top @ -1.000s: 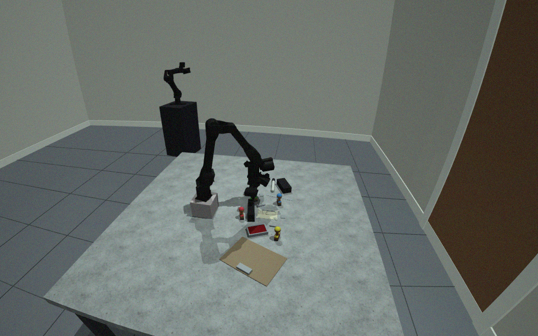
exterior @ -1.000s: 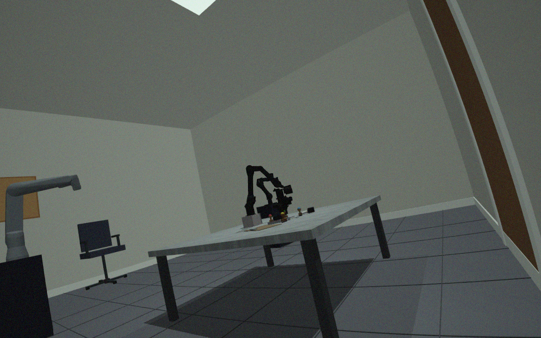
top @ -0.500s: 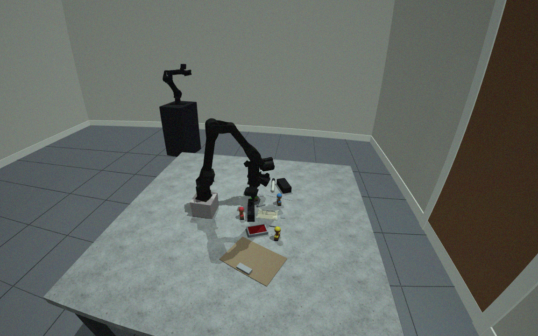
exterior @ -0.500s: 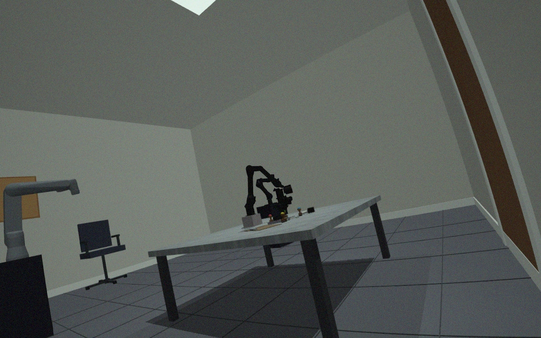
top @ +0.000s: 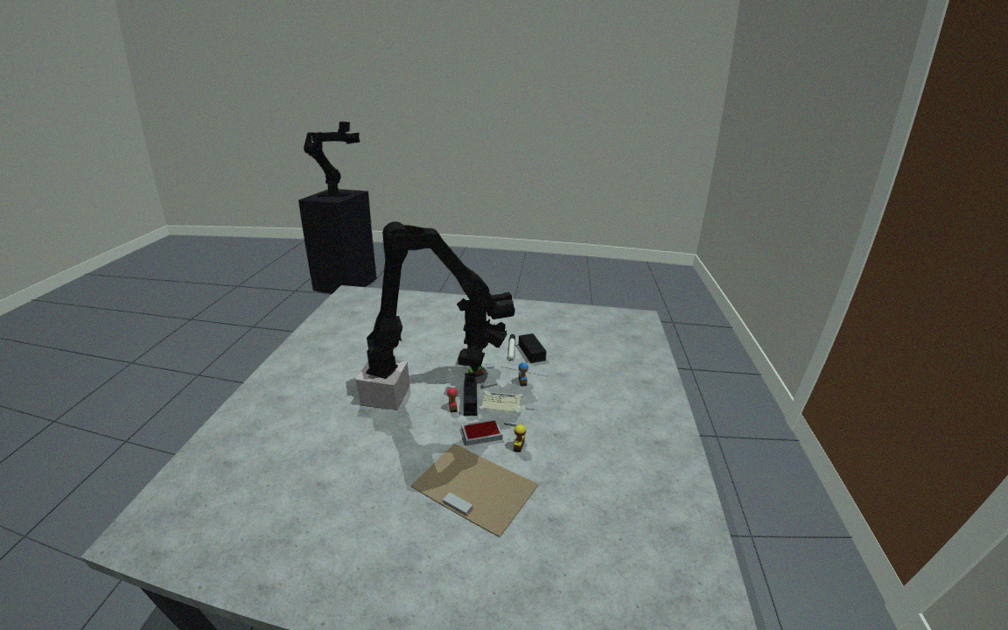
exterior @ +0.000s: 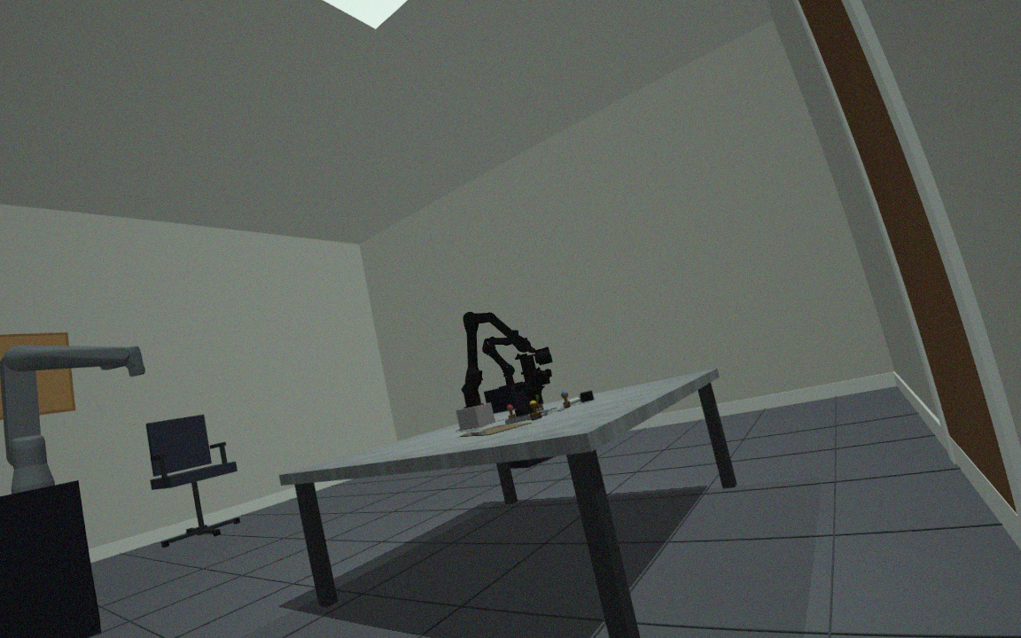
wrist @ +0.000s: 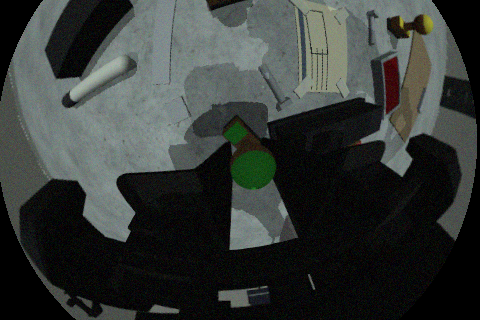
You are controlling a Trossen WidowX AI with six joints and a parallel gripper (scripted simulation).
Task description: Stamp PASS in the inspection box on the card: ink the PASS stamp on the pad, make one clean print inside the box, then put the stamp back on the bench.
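Right now my gripper tip is 10 cm short of the dark red ink pad, 22 cm to the left of it and 3 cm above it. Also, from my gripper tip: card: 10 cm ahead, 8 cm to the right, 3 cm below; blue-knobbed stamp: 13 cm ahead, 3 cm to the left, 1 cm below; green-knobbed stamp: right at my gripper tip.
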